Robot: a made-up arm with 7 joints. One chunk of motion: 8 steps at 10 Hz.
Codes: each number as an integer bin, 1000 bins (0 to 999) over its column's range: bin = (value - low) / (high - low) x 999, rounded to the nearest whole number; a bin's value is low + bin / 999 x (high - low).
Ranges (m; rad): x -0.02..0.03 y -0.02..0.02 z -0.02..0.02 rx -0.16..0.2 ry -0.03..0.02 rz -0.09..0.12
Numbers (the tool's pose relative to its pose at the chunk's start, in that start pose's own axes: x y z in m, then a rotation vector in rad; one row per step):
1: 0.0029 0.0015 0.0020 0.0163 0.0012 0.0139
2: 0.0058 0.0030 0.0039 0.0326 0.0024 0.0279
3: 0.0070 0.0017 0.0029 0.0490 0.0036 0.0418
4: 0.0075 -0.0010 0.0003 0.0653 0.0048 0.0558
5: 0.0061 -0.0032 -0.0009 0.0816 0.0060 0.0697
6: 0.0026 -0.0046 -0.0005 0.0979 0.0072 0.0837
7: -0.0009 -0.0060 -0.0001 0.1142 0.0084 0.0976
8: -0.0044 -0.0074 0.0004 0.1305 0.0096 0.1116
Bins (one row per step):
1: 458 537 549 489 623 494
2: 515 574 597 534 647 561
3: 539 542 572 580 671 627
4: 549 475 507 625 695 694
5: 521 420 477 670 719 760
6: 452 385 487 716 743 826
7: 382 350 497 761 767 892
8: 312 315 509 806 791 959

